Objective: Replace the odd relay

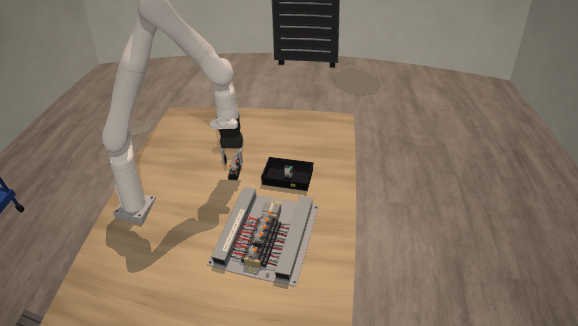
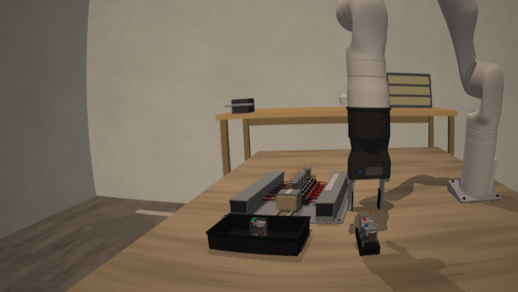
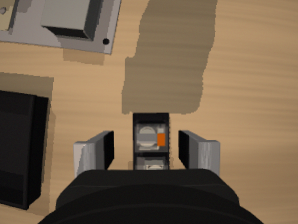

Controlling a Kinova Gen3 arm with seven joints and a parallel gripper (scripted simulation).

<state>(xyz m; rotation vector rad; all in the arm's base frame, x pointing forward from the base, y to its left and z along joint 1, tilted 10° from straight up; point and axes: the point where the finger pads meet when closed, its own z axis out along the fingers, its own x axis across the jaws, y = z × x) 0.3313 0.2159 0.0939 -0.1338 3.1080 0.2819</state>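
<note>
Now: hand 10 mm past the spare holder, 30 mm to the right of it and 70 mm above it. Also, from my hand: spare relay: 10 mm behind, 60 mm to the left, 50 mm below; black tray: 190 mm ahead, 20 mm to the left, 60 mm below.
</note>
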